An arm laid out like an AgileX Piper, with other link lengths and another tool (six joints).
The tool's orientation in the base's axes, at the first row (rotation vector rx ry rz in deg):
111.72, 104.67, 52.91
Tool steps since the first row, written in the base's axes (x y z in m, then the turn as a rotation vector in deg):
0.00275, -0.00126, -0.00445, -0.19, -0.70, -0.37
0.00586, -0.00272, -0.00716, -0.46, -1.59, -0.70
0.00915, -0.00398, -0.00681, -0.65, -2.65, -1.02
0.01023, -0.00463, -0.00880, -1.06, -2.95, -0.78
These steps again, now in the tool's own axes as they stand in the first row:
-0.00235, -0.00050, 0.00481, -0.76, -0.28, 0.01
-0.00449, 0.00040, 0.00853, -1.70, -0.57, -0.09
-0.00570, 0.00332, 0.01012, -2.80, -0.78, -0.18
-0.00684, 0.00299, 0.01216, -3.03, -0.90, -0.68

